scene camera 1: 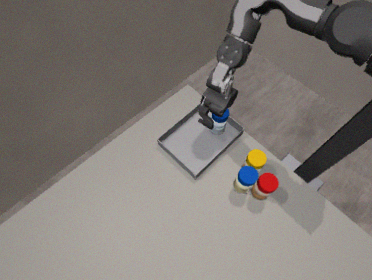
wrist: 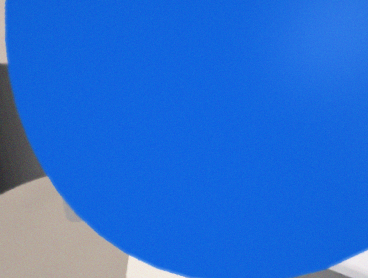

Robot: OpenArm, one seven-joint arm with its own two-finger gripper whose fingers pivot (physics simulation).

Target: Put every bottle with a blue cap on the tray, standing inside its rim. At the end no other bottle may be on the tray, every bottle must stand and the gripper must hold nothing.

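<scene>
A bottle with a blue cap point(scene camera 1: 219, 124) point(wrist: 190, 130) stands upright on the grey tray point(scene camera 1: 176, 160), inside its rim near the back right; its cap fills most of the wrist view. My gripper point(scene camera 1: 214, 122) is open around this bottle, its fingers apart and not closed on it. The gripper hides part of the cap in the scene view. A second bottle with a blue cap point(scene camera 1: 247, 177) stands on the table, outside the tray, to its right and nearer the front.
A bottle with a yellow cap point(scene camera 1: 256, 159) and a bottle with a red cap point(scene camera 1: 267, 184) stand close to the second blue-capped bottle, off the tray. The table's edge runs behind the tray and these bottles. A dark post point(scene camera 1: 335, 145) rises at the right.
</scene>
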